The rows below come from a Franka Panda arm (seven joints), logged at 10 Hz.
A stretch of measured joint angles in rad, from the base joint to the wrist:
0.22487, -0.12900, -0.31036, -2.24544, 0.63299, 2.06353, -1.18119
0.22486, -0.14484, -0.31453, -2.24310, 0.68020, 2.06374, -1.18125
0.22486, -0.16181, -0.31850, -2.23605, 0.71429, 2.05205, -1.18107
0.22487, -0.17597, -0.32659, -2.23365, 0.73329, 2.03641, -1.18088
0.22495, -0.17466, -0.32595, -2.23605, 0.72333, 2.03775, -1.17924
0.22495, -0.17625, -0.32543, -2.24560, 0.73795, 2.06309, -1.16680
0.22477, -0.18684, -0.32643, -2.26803, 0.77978, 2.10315, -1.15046
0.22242, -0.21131, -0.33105, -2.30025, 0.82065, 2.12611, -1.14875
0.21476, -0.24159, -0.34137, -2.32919, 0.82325, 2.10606, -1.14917
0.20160, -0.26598, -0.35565, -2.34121, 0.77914, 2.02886, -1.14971
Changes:
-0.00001, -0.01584, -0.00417, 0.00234, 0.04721, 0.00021, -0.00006
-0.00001, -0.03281, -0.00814, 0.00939, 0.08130, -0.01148, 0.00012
0.00000, -0.04697, -0.01623, 0.01179, 0.10030, -0.02712, 0.00031
0.00008, -0.04566, -0.01559, 0.00939, 0.09034, -0.02578, 0.00195
0.00008, -0.04725, -0.01507, -0.00016, 0.10496, -0.00044, 0.01439
-0.00010, -0.05784, -0.01607, -0.02259, 0.14679, 0.03962, 0.03073
-0.00245, -0.08231, -0.02069, -0.05481, 0.18766, 0.06258, 0.03244
-0.01011, -0.11259, -0.03101, -0.08375, 0.19026, 0.04253, 0.03202
-0.02327, -0.13698, -0.04529, -0.09577, 0.14615, -0.03467, 0.03148

